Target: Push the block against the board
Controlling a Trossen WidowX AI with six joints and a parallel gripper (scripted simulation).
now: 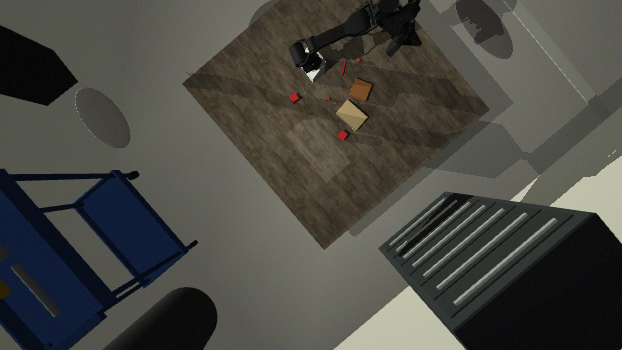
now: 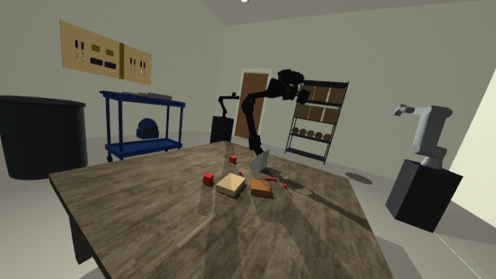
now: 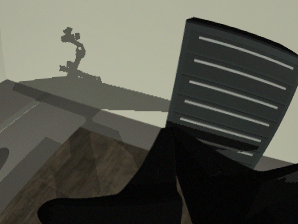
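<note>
Now: the orange square block 500 mm below my gripper tip, 80 mm behind it and 70 mm to the right of it. From my gripper tip the other things lie so: tan board 500 mm below, 200 mm to the right.
</note>
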